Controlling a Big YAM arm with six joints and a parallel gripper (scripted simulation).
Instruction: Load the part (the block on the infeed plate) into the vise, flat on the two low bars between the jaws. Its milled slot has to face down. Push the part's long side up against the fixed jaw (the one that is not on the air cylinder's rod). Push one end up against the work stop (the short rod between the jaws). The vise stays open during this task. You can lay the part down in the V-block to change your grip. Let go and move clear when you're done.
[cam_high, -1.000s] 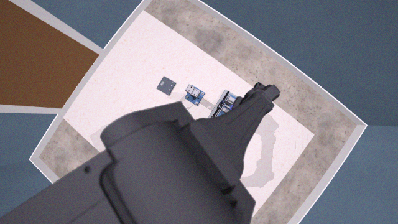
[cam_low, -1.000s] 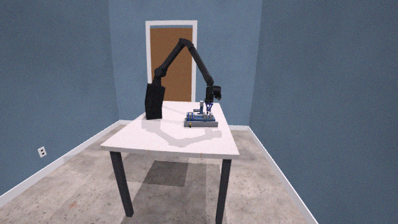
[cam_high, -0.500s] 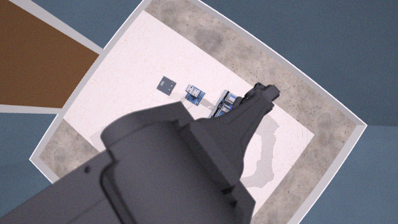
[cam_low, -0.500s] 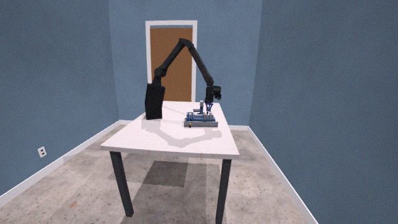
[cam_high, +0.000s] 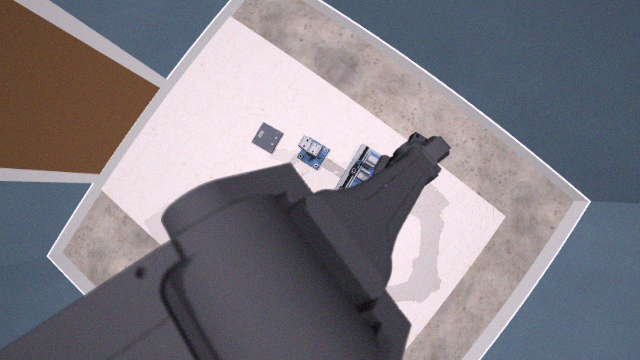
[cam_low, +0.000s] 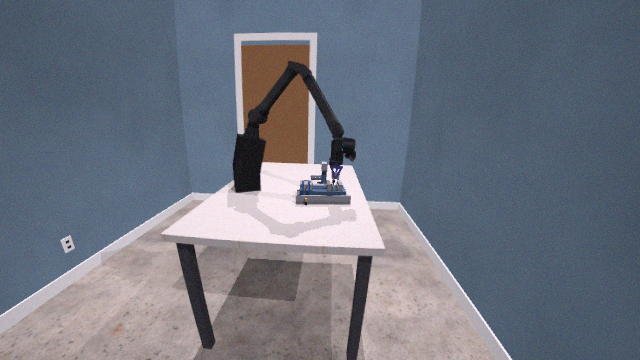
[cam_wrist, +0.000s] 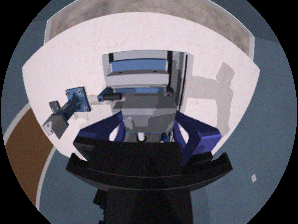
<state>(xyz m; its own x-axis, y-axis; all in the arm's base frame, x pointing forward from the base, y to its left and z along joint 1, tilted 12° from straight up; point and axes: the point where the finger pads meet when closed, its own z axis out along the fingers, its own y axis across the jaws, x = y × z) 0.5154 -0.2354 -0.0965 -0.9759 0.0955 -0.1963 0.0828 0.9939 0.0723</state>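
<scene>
Now: the part 1 cm below my hand. From my hand the other things lie so: dark square plate: 4 cm behind, 43 cm to the left, 14 cm below.
</scene>
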